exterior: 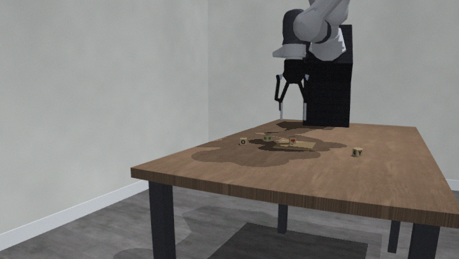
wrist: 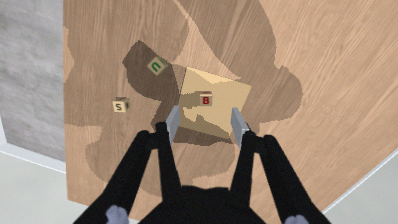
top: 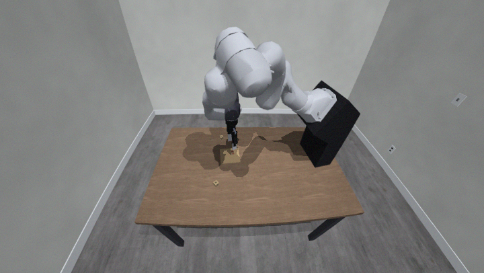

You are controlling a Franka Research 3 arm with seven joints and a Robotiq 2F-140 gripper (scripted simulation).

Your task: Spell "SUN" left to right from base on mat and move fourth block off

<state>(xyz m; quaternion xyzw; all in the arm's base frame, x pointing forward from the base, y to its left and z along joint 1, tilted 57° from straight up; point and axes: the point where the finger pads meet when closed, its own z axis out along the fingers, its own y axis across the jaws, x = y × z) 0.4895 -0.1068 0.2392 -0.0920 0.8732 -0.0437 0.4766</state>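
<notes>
The tan mat is 2 cm ahead of my hand, 1 cm to the left of it and 12 cm below it. From my hand the other things lie so: S block (6 cm ahead, 18 cm to the right, 11 cm below); U block (4 cm behind, 11 cm to the right, 11 cm below).
</notes>
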